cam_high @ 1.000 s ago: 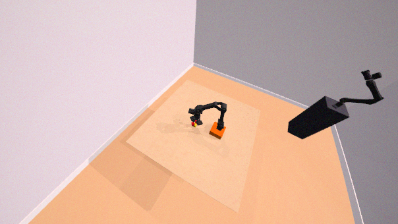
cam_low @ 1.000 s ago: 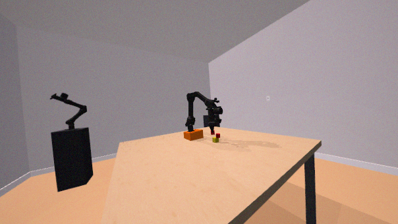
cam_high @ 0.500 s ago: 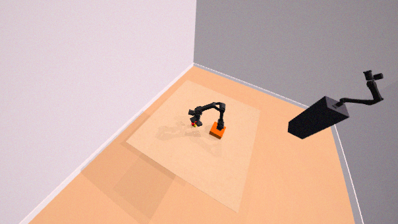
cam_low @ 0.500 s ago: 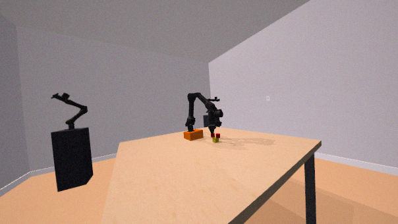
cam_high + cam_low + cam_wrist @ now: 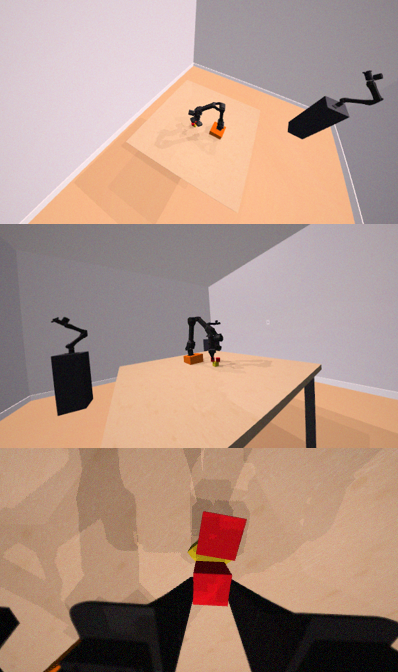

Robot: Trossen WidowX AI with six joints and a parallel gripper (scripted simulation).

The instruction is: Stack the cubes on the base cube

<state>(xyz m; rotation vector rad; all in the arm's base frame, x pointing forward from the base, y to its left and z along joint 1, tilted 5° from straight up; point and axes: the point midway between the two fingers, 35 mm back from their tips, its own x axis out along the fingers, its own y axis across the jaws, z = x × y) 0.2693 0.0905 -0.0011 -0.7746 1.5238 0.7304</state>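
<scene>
Now: gripper tip 40 mm above the yellow base cube, 20 mm to the right of it and 10 mm short of it.
</scene>
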